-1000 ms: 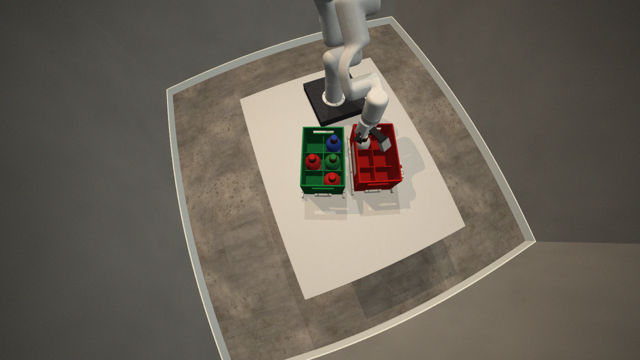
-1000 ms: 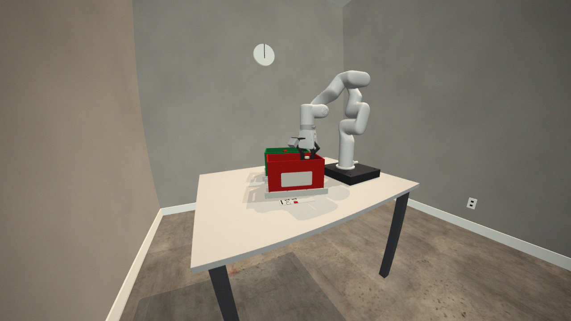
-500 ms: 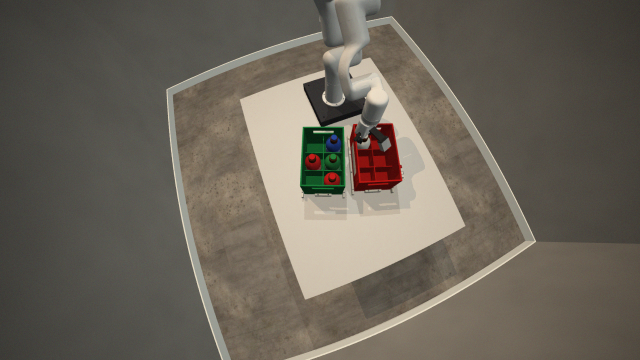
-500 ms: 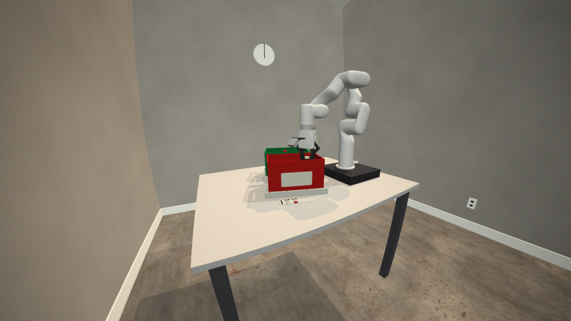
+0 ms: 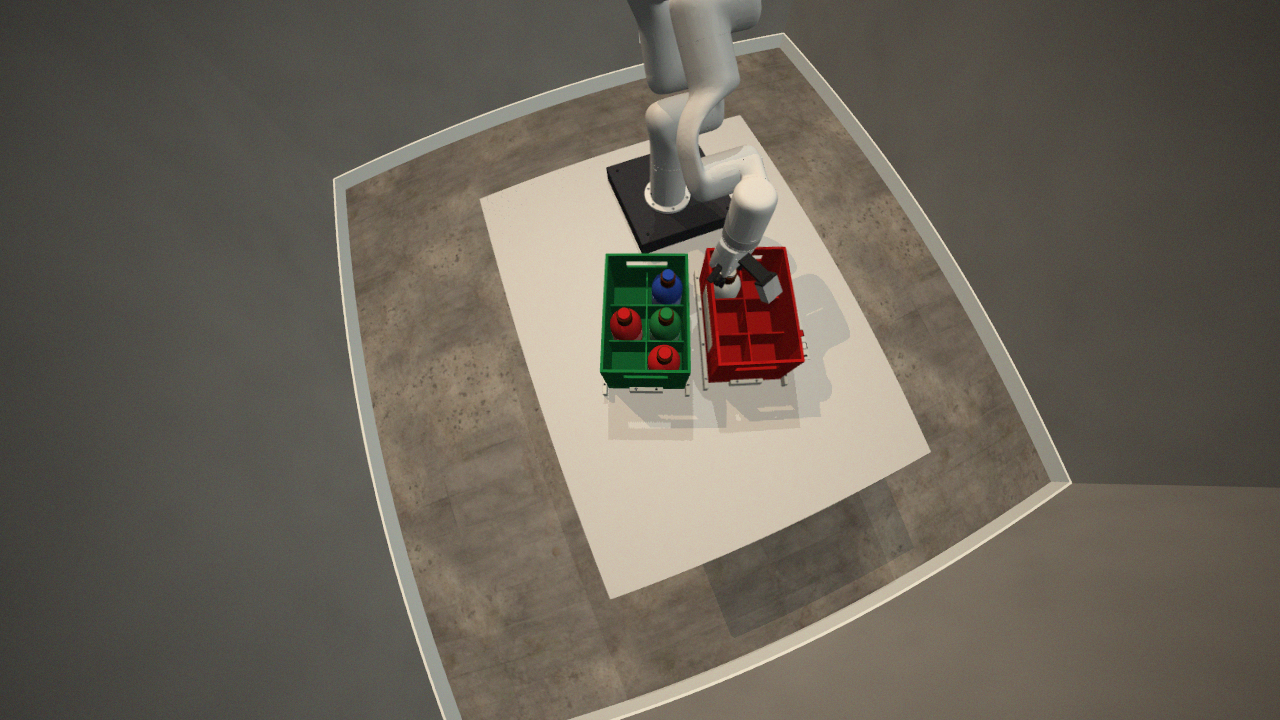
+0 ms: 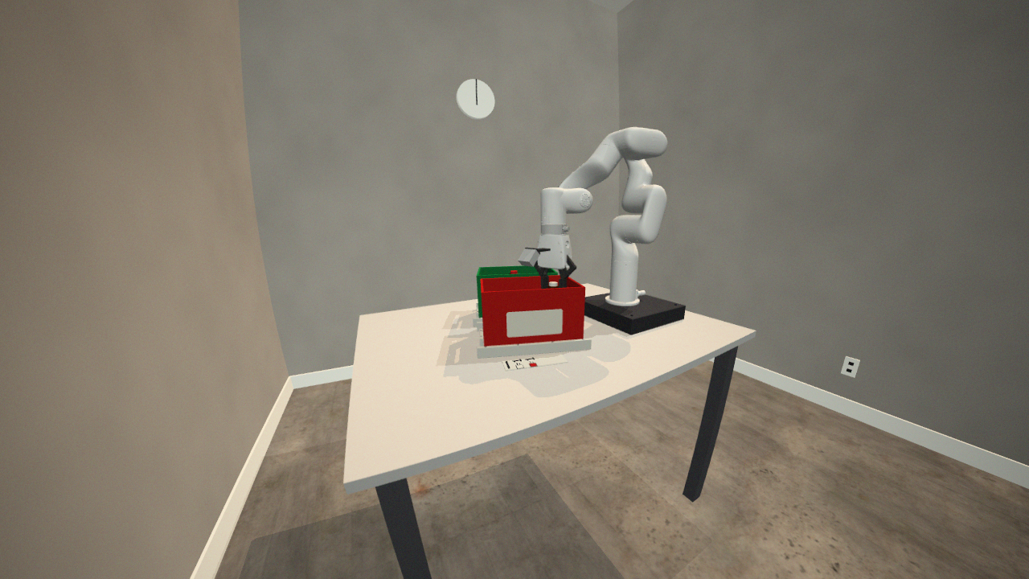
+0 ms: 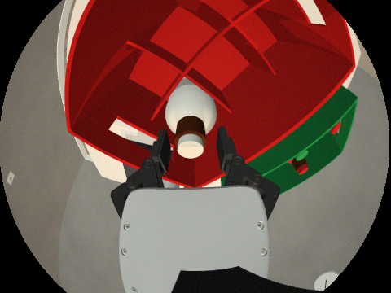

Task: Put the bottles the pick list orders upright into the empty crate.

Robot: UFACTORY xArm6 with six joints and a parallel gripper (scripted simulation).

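My hand is 70 mm above the white bottle. From my hand the other things lie so: green bottle 70 mm ahead, 160 mm to the right, 70 mm below; then red crate 90 mm ahead, 30 mm to the left, 70 mm below; then blue bottle 20 mm behind, 130 mm to the right, 70 mm below.
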